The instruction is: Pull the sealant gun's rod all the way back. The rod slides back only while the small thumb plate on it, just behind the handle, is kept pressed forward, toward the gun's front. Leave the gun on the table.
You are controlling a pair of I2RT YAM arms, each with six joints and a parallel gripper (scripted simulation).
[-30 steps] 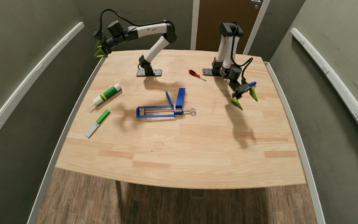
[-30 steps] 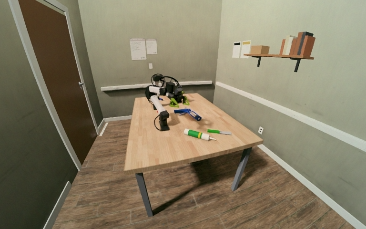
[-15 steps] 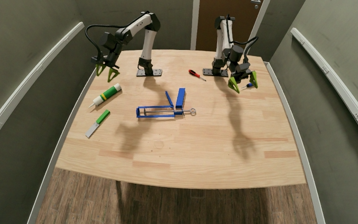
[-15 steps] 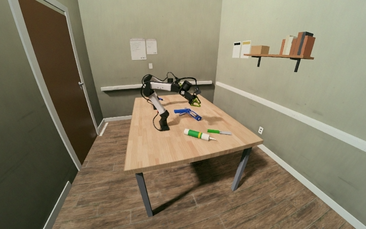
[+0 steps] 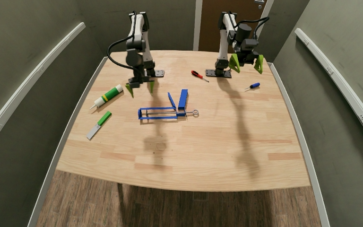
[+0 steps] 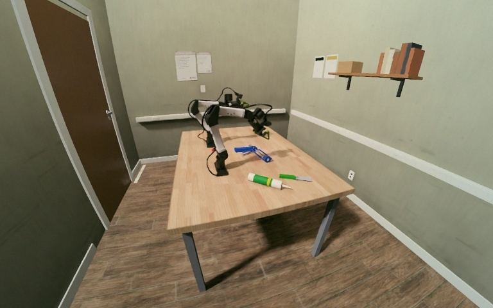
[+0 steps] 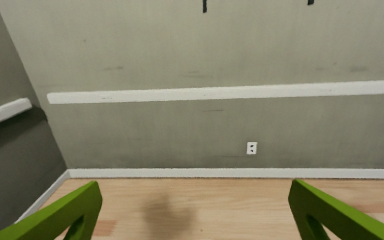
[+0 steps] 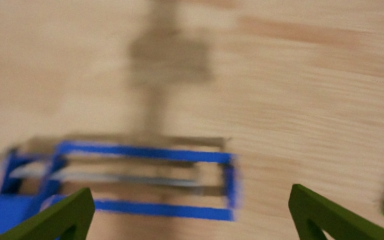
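Observation:
The grey thumb plate lies 22 cm to the left of my right hand and 17 cm below it. Also, from my right hand: green-handled scraper (8 cm ahead, 34 cm to the right, 18 cm below); white sealant tube (12 cm behind, 34 cm to the right, 17 cm below); grey rod (13 cm to the left, 17 cm below).

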